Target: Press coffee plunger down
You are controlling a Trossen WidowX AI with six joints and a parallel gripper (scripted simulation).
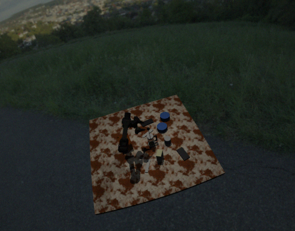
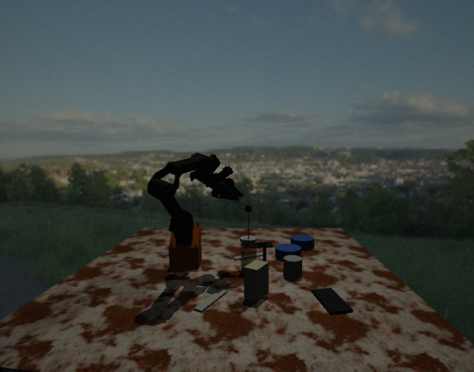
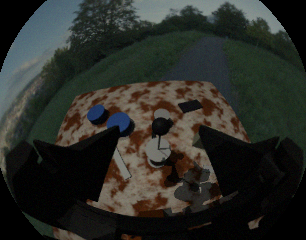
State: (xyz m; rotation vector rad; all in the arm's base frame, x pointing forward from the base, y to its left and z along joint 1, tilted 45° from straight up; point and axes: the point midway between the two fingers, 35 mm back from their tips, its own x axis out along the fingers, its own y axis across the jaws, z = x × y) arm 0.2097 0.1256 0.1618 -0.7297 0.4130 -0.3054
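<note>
Right now my gripper tip is 40 mm short of the coffee press, 10 mm to the left of it and 170 mm above it. From my gripper tip the other things lie so: grey can (200 mm ahead, 50 mm to the right, 270 mm below).
</note>
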